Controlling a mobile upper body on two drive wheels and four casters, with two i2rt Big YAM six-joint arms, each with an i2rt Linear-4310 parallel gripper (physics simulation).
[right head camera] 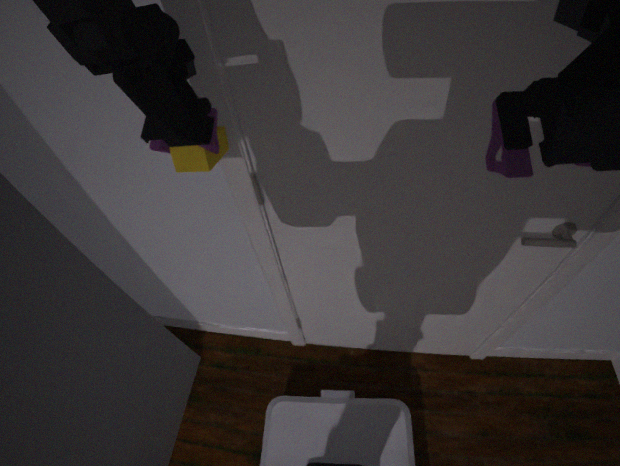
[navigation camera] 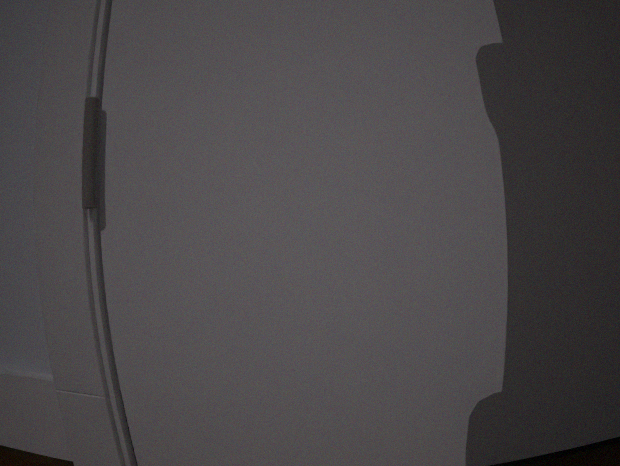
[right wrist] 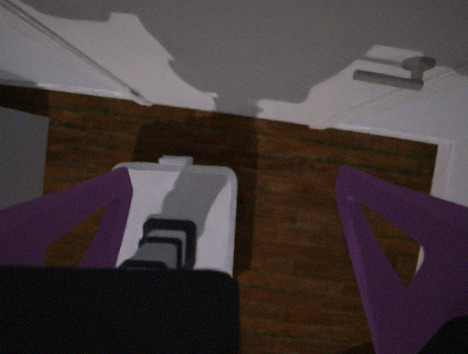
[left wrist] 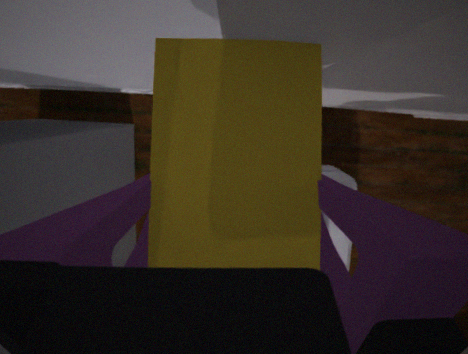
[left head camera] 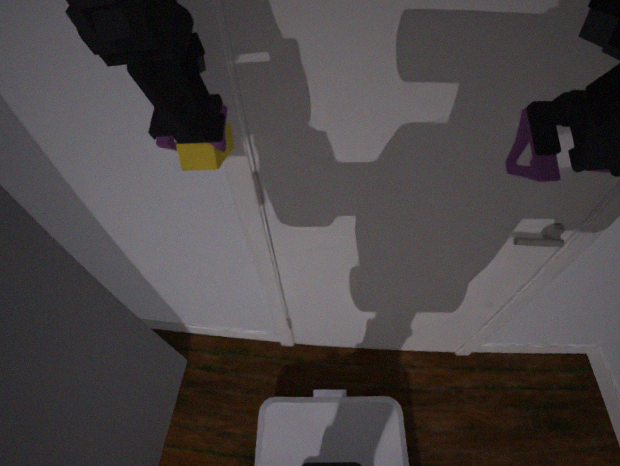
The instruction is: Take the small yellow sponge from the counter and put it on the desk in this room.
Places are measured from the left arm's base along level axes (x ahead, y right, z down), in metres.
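Where they show: left gripper, fingertip midpoint: (right head camera: pixel 201 151) (left wrist: pixel 234 177) (left head camera: pixel 207 149); right gripper, fingertip midpoint: (right head camera: pixel 532 161) (right wrist: pixel 233 178) (left head camera: pixel 546 166).
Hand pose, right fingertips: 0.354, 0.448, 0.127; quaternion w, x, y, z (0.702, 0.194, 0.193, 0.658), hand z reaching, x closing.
Observation:
Each offset is from my right fingertips to the centre of the thing, as dx, dy, dz. "pt": to the spot under its first point.
The yellow sponge @[+0.190, -0.443, +0.103] (left head camera: pixel 198 156) (right head camera: pixel 190 158) (left wrist: pixel 237 150) is held between the purple fingers of my left gripper (left head camera: pixel 195 144) (right head camera: pixel 187 145) (left wrist: pixel 234 177), which is shut on it, in the air in front of the white wall. It sticks out past the fingertips. My right gripper (right wrist: pixel 233 178) is open, with its purple fingers wide apart and the floor and part of the base between them; it also shows at the upper right of both head views. The counter and the desk do not show in these views.
A closed white door (left head camera: pixel 310 260) (right head camera: pixel 325 260) (navigation camera: pixel 300 225) stands close in front, with a handle @[pt +0.154, +0.258, +0.352] (left head camera: pixel 538 242) (right head camera: pixel 548 240) (right wrist: pixel 387 80) on its right side. A grey panel @[pt +0.023, -0.910, +0.523] (left head camera: pixel 75 325) (right head camera: pixel 85 325) rises at the left. My white base (left head camera: pixel 285 425) (right head camera: pixel 293 425) (right wrist: pixel 215 200) stands on brown wooden floor.

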